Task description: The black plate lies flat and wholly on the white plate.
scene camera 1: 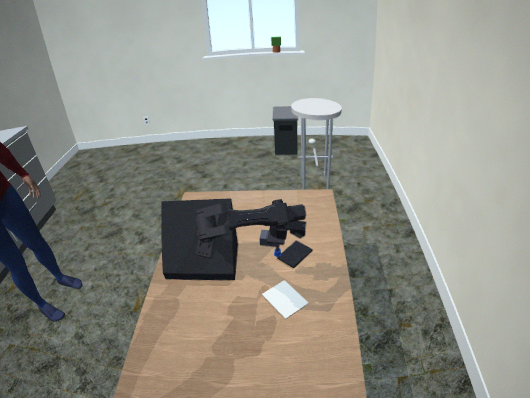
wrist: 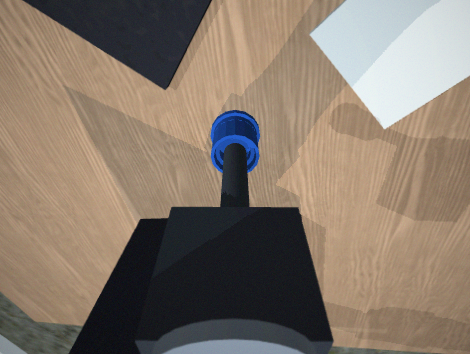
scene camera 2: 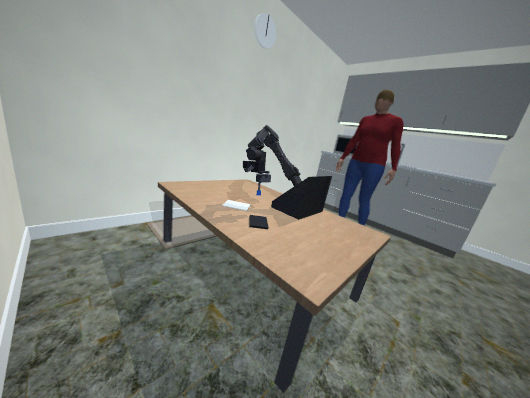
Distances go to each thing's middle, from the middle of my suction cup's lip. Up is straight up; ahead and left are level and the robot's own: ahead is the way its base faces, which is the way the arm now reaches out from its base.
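Labels:
I can see the white plate (scene camera 1: 282,297), which is 140 mm to the right of my suction cup, 130 mm below it and 50 mm ahead of it. A black plate (wrist: 152,45) is here too: measured from my suction cup, it is 120 mm below, 120 mm to the left and 60 mm ahead.

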